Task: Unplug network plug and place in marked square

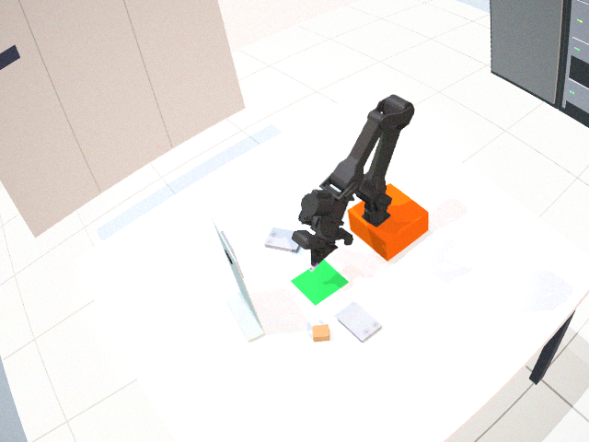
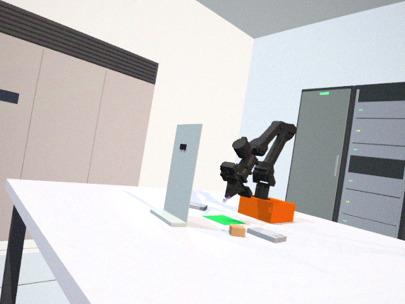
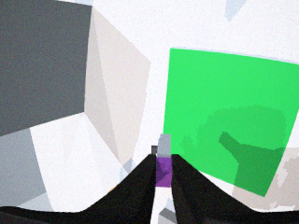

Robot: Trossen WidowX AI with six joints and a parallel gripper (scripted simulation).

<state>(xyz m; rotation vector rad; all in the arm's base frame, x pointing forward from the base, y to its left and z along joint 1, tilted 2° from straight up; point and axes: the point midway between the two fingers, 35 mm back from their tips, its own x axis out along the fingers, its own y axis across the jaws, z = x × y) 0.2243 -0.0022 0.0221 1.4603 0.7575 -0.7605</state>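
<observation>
My gripper tip is now 8 cm above the green square and 1 cm past it. Round my gripper tip: purple network plug (right at my gripper tip); then grey upright panel (20 cm ahead, 6 cm to the right, 6 cm above); then tan cube (14 cm to the left, 11 cm ahead, 7 cm below).
</observation>
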